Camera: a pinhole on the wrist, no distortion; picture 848 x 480 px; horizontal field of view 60.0 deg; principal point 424.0 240.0 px. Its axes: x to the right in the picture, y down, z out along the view. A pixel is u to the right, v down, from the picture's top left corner.
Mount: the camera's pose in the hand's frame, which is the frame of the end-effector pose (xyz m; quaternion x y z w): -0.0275 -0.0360 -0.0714 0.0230 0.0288 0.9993 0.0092
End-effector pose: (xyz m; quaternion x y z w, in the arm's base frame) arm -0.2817 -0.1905 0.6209 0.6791 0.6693 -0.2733 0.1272
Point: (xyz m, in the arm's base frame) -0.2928 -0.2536 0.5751
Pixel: 462 90
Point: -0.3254 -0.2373 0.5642
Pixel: 358 244
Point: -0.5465 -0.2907 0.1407
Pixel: 178 435
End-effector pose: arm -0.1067 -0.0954 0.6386 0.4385 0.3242 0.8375 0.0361
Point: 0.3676 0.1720 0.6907
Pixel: 627 335
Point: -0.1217 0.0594 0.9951
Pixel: outside the picture
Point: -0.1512 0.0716 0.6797
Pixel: outside the picture
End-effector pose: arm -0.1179 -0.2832 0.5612 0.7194 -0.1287 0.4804 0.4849
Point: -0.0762 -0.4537 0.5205
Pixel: 561 69
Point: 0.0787 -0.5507 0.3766
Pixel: 635 404
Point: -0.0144 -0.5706 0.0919
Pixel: outside the picture
